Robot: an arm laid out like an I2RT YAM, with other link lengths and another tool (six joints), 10 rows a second.
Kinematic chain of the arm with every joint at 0, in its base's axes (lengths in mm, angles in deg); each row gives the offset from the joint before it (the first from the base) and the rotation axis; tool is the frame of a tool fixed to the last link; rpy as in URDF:
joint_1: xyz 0 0 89.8 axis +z
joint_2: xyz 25 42.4 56.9 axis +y
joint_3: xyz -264 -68.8 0 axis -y
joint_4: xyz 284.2 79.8 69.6 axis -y
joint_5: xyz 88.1 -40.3 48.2 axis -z
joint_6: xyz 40.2 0 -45.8 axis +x
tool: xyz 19 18 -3 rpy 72.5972 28.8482 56.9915
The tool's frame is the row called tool.
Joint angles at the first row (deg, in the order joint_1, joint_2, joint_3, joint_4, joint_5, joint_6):
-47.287 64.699 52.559 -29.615 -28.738 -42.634
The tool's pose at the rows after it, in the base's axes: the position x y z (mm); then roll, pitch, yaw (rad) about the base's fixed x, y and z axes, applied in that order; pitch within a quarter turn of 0, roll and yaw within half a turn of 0:
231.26, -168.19, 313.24, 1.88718, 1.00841, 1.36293
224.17, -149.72, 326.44, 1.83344, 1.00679, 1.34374
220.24, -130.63, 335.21, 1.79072, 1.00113, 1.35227
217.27, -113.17, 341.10, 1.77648, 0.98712, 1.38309
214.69, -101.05, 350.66, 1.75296, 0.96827, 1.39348
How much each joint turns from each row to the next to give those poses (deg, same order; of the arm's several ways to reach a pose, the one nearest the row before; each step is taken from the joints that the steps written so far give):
0.703 -4.485 -0.001 -1.929 -0.876 1.321
1.493 -4.218 -0.262 -2.194 -0.618 0.880
2.283 -3.341 -0.351 -1.676 -0.790 0.703
2.459 -2.466 -0.089 -1.937 -0.530 0.877
1.675 -1.495 0.960 -1.669 -0.789 1.234

